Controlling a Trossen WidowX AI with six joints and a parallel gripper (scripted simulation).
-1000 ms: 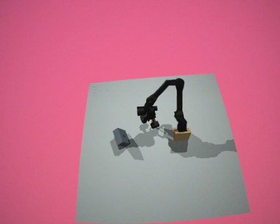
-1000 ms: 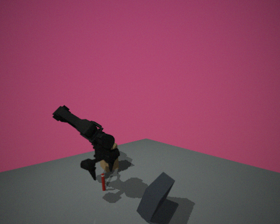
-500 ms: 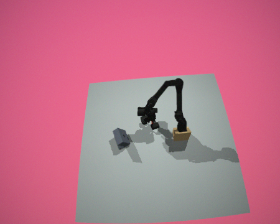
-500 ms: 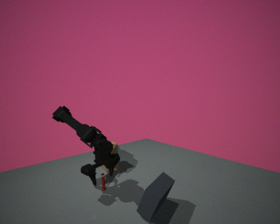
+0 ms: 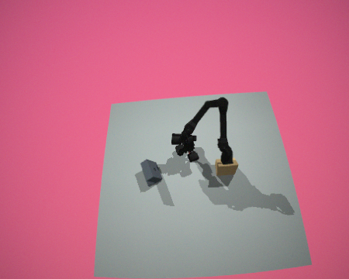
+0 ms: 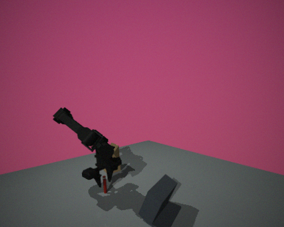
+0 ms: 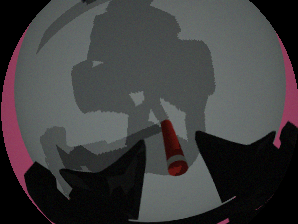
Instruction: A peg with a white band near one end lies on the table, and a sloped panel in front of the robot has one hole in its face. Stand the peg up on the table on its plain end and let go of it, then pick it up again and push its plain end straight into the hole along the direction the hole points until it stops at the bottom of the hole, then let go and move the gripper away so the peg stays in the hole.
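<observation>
The grey sloped panel lies 26 cm ahead of my gripper tip, 11 cm to the left of it and 2 cm above it. Also, from my gripper tip: red peg: 2 cm above.
</observation>
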